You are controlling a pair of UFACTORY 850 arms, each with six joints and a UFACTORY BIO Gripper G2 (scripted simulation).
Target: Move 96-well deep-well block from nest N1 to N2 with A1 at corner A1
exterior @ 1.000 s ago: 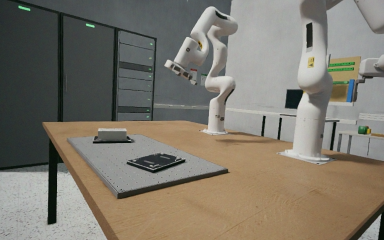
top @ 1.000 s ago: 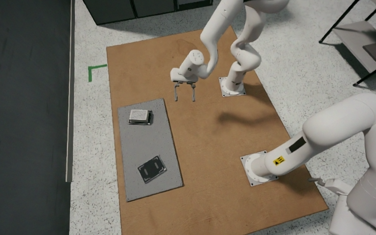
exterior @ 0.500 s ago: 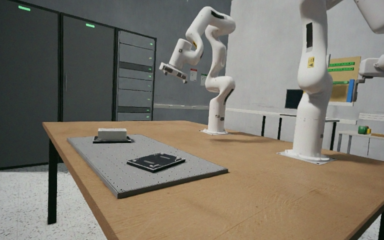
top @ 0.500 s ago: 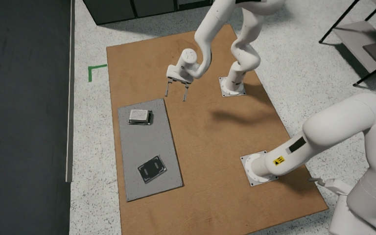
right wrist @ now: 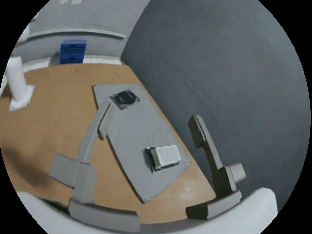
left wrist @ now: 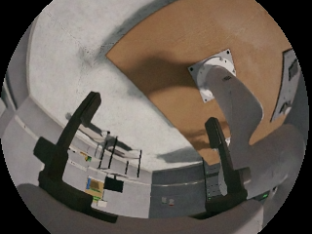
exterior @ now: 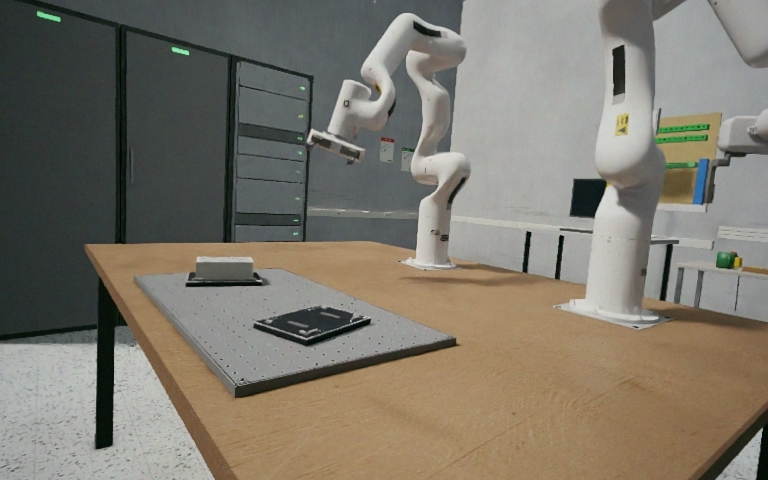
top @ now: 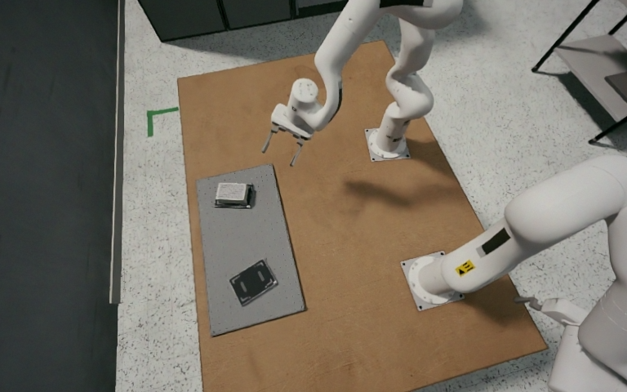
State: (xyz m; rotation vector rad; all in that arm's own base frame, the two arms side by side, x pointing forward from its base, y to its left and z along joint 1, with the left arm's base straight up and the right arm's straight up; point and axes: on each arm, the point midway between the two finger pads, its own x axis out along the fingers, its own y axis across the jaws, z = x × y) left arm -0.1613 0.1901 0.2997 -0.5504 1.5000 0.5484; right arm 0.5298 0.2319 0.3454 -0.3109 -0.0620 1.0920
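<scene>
My right hand is 25 cm short of the white deep-well block, 2 cm to the left of it and 30 cm above it. Also, from my right hand: grey perforated board 21 cm ahead, 22 cm to the left, 33 cm below.
</scene>
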